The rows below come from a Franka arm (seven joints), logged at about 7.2 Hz.
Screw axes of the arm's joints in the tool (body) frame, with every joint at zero. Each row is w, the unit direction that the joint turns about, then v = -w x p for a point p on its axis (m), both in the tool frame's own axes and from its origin. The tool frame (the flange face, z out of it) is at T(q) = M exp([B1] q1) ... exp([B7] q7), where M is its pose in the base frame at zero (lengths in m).
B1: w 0 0 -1 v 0 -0.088 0
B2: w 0 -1 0 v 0.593 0 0.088
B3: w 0 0 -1 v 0 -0.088 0
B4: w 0 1 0 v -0.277 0 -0.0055
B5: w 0 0 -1 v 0 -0.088 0
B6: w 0 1 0 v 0.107 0 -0.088
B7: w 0 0 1 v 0 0 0
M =
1 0 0 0.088
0 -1 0 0
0 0 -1 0.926
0 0 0 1
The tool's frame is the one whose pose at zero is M.
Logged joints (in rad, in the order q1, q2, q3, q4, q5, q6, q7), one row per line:
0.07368 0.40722 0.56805 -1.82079 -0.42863 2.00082 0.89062
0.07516 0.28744 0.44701 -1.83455 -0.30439 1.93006 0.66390
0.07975 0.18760 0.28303 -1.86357 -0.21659 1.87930 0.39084
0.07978 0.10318 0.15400 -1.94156 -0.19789 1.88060 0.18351
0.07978 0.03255 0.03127 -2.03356 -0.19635 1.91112 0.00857
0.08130 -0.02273 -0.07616 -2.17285 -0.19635 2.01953 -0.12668
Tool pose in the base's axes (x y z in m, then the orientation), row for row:
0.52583 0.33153 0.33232 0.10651 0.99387 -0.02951 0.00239
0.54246 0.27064 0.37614 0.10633 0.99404 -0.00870 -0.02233
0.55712 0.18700 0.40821 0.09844 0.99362 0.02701 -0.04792
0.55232 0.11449 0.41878 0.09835 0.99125 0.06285 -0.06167
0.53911 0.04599 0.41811 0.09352 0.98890 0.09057 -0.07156
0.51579 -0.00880 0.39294 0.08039 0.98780 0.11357 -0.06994
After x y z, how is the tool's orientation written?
As a quaternion, w x y z.
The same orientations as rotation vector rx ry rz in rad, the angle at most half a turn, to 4 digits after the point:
2.9269 -0.0869 0.0070
2.9277 -0.0256 -0.0658
2.9399 0.0799 -0.1418
2.9330 0.1860 -0.1825
2.9344 0.2687 -0.2123
2.9538 0.3396 -0.2091

